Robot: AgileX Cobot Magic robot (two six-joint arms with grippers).
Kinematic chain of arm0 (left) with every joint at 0, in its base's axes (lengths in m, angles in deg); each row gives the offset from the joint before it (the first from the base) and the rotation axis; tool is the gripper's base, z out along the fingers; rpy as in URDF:
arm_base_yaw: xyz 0 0 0.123 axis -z
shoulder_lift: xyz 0 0 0 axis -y
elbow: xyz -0.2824 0 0.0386 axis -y
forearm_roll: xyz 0.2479 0 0.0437 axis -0.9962 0 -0.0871
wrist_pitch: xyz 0 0 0 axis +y
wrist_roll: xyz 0.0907 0 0.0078 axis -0.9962 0 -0.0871
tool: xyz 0 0 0 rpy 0 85 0
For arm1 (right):
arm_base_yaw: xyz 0 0 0.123 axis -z
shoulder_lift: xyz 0 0 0 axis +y
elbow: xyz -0.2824 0 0.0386 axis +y
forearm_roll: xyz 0.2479 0 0.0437 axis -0.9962 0 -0.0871
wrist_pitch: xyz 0 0 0 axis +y
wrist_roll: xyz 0.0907 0 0.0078 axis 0.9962 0 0.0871
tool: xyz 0 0 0 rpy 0 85 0
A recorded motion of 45 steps. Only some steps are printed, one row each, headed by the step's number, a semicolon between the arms.
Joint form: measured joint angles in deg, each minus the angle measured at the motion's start. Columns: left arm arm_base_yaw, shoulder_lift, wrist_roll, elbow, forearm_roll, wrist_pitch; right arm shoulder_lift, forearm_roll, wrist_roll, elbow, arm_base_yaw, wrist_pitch.
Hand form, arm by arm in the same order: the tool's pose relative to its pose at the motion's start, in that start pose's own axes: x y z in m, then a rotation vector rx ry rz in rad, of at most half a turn. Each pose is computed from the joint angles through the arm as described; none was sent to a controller.
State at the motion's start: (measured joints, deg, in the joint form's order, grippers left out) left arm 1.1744 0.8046 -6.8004 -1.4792 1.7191 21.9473; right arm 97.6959 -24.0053 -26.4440 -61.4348 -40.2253 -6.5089
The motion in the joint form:
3: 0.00 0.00 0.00 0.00 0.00 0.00; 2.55 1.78 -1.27 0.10 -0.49 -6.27
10: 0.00 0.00 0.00 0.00 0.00 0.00; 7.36 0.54 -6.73 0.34 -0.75 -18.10
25: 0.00 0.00 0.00 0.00 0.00 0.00; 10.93 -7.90 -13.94 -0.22 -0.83 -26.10
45: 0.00 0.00 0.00 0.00 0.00 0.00; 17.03 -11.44 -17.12 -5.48 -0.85 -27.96
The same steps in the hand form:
3: 0.0000 0.0000 0.0000 0.0000 0.0000 0.0000; 0.0045 0.0007 0.0118 0.0340 -0.0546 -0.0593
10: 0.0000 0.0000 0.0000 0.0000 0.0000 0.0000; 0.0156 -0.0034 0.0316 0.1269 -0.1447 -0.1453
25: 0.0000 0.0000 0.0000 0.0000 0.0000 0.0000; 0.0251 -0.0126 0.0445 0.2536 -0.1731 -0.1457
45: 0.0000 0.0000 0.0000 0.0000 0.0000 0.0000; 0.0314 -0.0145 0.0729 0.2986 -0.1632 -0.1490

